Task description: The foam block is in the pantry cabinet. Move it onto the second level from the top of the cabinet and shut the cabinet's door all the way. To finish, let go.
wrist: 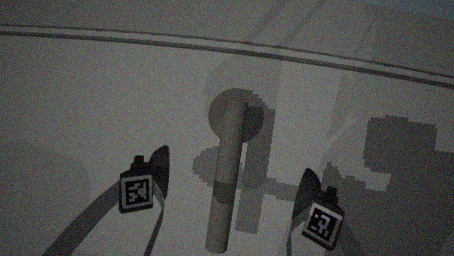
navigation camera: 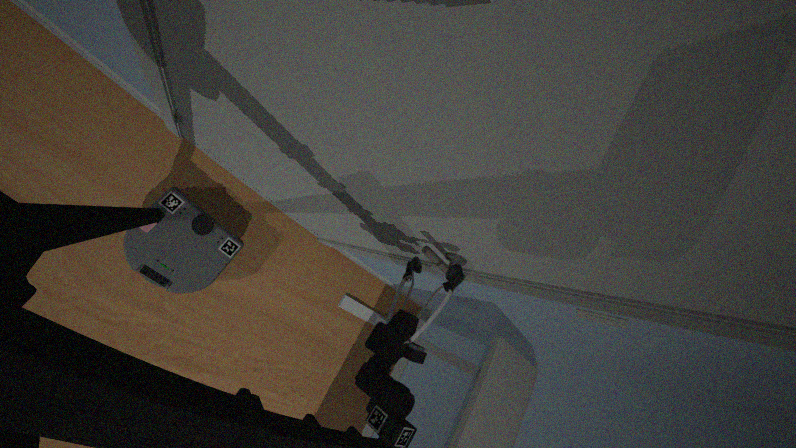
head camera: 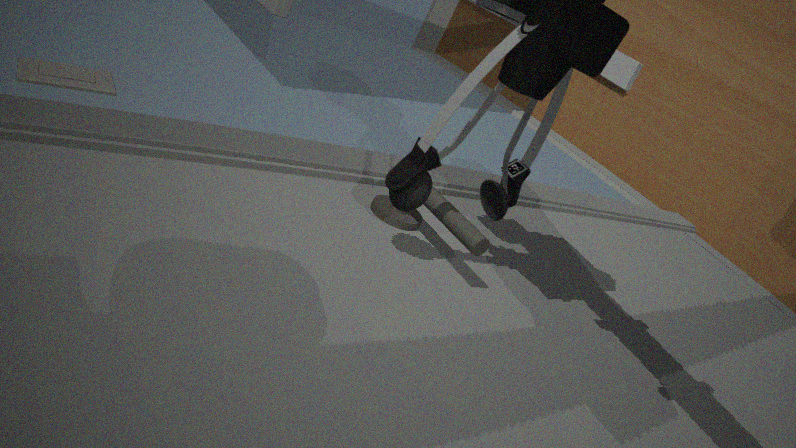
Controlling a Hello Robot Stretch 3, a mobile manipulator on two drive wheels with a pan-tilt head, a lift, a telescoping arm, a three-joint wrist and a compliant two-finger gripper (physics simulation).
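Seen in the pictures: gripper, fingertip midpoint: (navigation camera: 438,261) (head camera: 444,210); robot's base, link origin: (navigation camera: 202,224).
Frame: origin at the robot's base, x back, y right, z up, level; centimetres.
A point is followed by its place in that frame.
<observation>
A grey bar handle (head camera: 463,229) {y 31.2, x -24.1, z 93.2 cm} (navigation camera: 436,252) {y 38.4, x -29.4, z 87.2 cm} (wrist: 227,155) on a round base is mounted on a large flat grey panel (head camera: 222,300) {y 27.1, x -28.2, z 114.5 cm} (navigation camera: 473,100) {y 4.0, x -25.6, z 113.5 cm} (wrist: 100,95). I cannot tell whether this panel belongs to the pantry cabinet. My gripper (head camera: 452,192) {y 35.2, x -25.2, z 91.9 cm} (navigation camera: 433,271) {y 35.2, x -25.2, z 91.9 cm} (wrist: 233,175) {y 35.2, x -25.2, z 91.9 cm} is open and holds nothing. In the wrist view the handle shows between its fingertips, beyond them; in the head view one fingertip partly covers the handle's base end. Whether they touch cannot be told. The foam block and the cabinet's levels do not show in these views.
A blue wall (head camera: 167,111) {y 61.2, x -33.9, z 110.4 cm} (navigation camera: 640,378) {y 148.7, x -43.7, z 139.6 cm} adjoins the panel's grey frame strip. A switch plate (head camera: 66,76) {y 65.5, x -33.7, z 122.1 cm} is on it. My base (navigation camera: 178,256) {y 1.3, x 13.6, z 16.0 cm} stands on the wooden floor (head camera: 696,139) {y 59.7, x -13.8, z 0.1 cm} (navigation camera: 278,333) {y 61.9, x 22.3, z 0.0 cm}. A white block-shaped piece (head camera: 622,70) (navigation camera: 356,307) shows beyond the gripper. Arm shadows cross the panel.
</observation>
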